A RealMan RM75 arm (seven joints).
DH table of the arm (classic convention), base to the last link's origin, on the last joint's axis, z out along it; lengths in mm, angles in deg. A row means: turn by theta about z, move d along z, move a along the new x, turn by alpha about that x. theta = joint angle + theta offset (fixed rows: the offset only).
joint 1: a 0; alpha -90; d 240.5; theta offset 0
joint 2: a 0; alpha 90; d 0; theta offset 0
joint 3: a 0; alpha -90; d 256; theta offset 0
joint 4: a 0; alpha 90; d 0; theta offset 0
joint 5: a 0; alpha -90; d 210; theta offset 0
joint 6: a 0; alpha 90; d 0; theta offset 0
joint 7: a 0; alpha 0; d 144; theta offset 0
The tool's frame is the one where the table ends.
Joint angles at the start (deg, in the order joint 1, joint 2, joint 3, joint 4, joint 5, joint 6, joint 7): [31.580 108.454 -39.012 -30.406 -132.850 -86.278 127.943]
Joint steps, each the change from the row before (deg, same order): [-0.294 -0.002 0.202 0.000 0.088 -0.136 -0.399]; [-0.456 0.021 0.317 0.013 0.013 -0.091 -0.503]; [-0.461 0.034 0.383 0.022 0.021 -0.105 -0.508]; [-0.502 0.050 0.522 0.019 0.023 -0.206 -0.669]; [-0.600 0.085 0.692 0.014 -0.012 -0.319 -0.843]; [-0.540 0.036 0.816 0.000 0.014 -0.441 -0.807]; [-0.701 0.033 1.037 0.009 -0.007 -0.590 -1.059]
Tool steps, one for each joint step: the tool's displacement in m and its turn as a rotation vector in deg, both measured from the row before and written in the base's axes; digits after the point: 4 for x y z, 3 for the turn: [0.0013 -0.0016 0.0003 0.130 0.154 0.062]; [0.0023 -0.0026 0.0003 0.197 0.125 -0.058]; [0.0023 -0.0027 0.0003 0.237 0.183 -0.081]; [0.0023 -0.0030 0.0003 0.282 0.283 0.011]; [0.0026 -0.0037 0.0003 0.319 0.387 0.050]; [0.0021 -0.0033 0.0009 0.394 0.493 0.075]; [0.0027 -0.0045 0.0012 0.488 0.602 0.117]
